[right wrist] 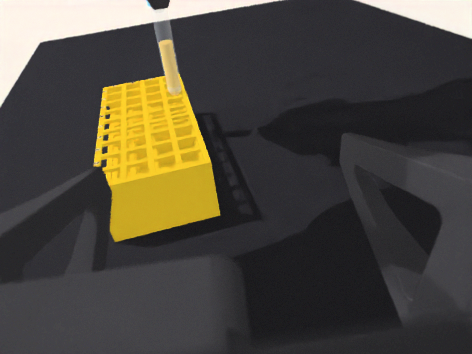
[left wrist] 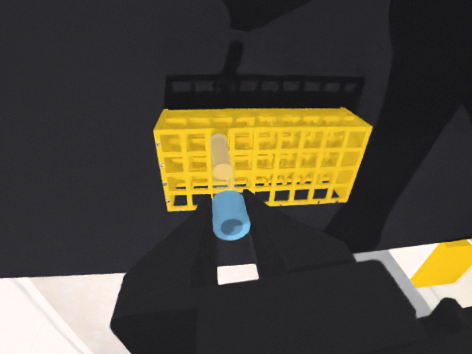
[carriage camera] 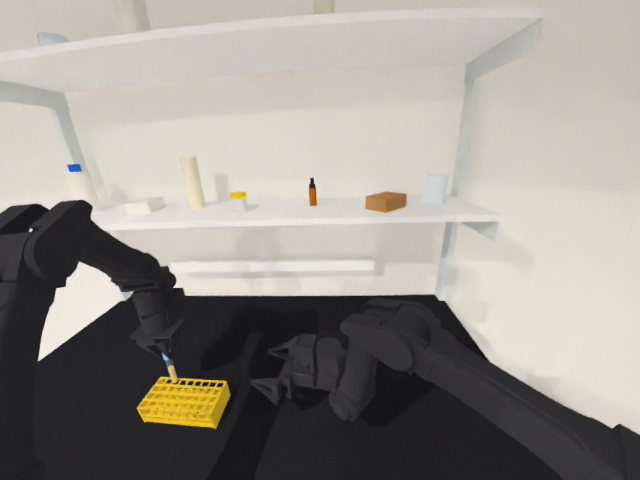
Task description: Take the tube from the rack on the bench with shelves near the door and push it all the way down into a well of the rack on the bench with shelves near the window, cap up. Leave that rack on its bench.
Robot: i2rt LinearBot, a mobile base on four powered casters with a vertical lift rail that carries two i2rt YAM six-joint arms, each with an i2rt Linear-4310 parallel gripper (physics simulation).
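Places are measured from the left arm's base along level axes (x ahead, y left, z up), in metres.
Pixels of known places: left gripper, between the fingertips: (right wrist: 158,6) (left wrist: 227,200) (carriage camera: 168,358); right gripper, between the fingertips: (right wrist: 224,163) (carriage camera: 259,365).
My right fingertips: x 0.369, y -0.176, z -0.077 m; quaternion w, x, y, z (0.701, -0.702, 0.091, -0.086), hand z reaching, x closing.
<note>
For each thing: its top centre in the pictures, then the offset to it from my right fingertips. "spot": a spot on its surface instead. Level surfaces: height alone.
- clear tube, centre of its top: (left wrist: 228,229) (carriage camera: 164,352) 0.019 m ahead, 0.247 m left, 0.036 m up
- yellow rack, centre of its top: (left wrist: 265,171) (right wrist: 145,116) (carriage camera: 183,394) 0.020 m back, 0.207 m left, 0.072 m down
- cream cylinder, a spot on its surface: (carriage camera: 192,183) spot: 0.383 m ahead, 0.259 m left, 0.418 m up
- yellow-lidded jar, a spot on its surface: (carriage camera: 238,201) spot: 0.290 m ahead, 0.080 m left, 0.365 m up
- orange bottle, a spot on its surface: (carriage camera: 312,195) spot: 0.344 m ahead, 0.153 m right, 0.364 m up
- brown box, a spot on its surface: (carriage camera: 385,202) spot: 0.213 m ahead, 0.361 m right, 0.358 m up
- higher shelf, height of its surface: 0.766 m up
- yellow object, centre of its top: (left wrist: 448,267) 1.266 m back, 1.087 m right, 0.593 m down
A clear tube (carriage camera: 172,369) (left wrist: 221,159) (right wrist: 170,60) with tan content and a blue cap is held cap up and slightly tilted. My left gripper (carriage camera: 164,350) (left wrist: 227,200) is shut on it at the cap. The tube's lower tip is at the top grid of the yellow rack (carriage camera: 183,421) (left wrist: 265,117) (right wrist: 165,207), over a well in the outer row near one end; how far it has entered is hard to tell. The rack stands on the black bench top. My right gripper (carriage camera: 264,367) (right wrist: 224,163) is open and empty, to the right of the rack in the carriage view.
A shelf (carriage camera: 279,221) above the bench holds a cream cylinder (carriage camera: 192,183), a yellow-lidded jar (carriage camera: 238,201), an orange bottle (carriage camera: 312,195) and a brown box (carriage camera: 385,202). A higher shelf (carriage camera: 289,46) is above. A yellow object (left wrist: 442,265) shows beyond the bench edge in the left wrist view.
</note>
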